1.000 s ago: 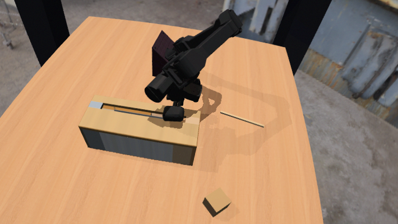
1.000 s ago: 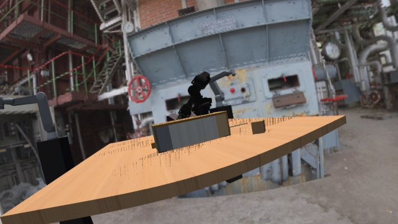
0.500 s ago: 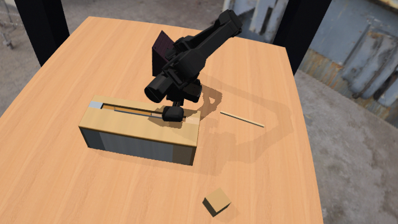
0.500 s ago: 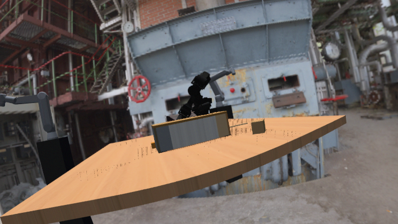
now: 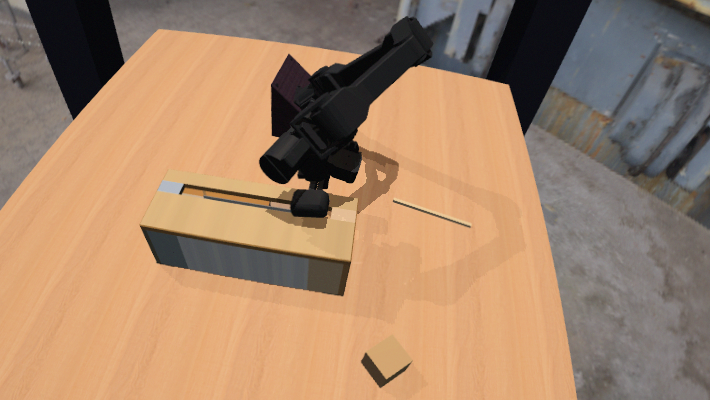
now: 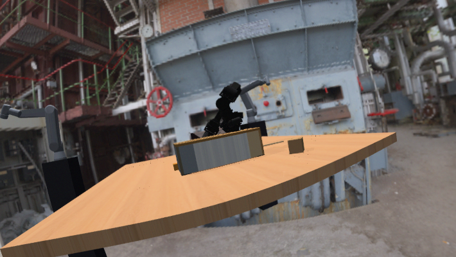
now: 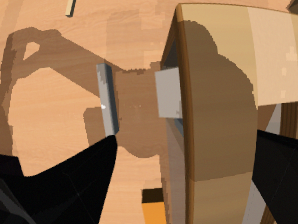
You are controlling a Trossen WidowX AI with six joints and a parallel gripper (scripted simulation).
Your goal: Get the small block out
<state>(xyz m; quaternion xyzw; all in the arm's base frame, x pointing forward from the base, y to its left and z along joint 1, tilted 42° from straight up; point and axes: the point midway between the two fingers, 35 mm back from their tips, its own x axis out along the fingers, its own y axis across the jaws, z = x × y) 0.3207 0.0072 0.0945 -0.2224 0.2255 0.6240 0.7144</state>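
Now: the tan block 60 mm ahead of my gripper tip and 10 mm to the left of it. Also, from my gripper tip: thin stick: 80 mm behind, 260 mm to the left, 90 mm below; box: 30 mm ahead, 120 mm to the right, 30 mm below.
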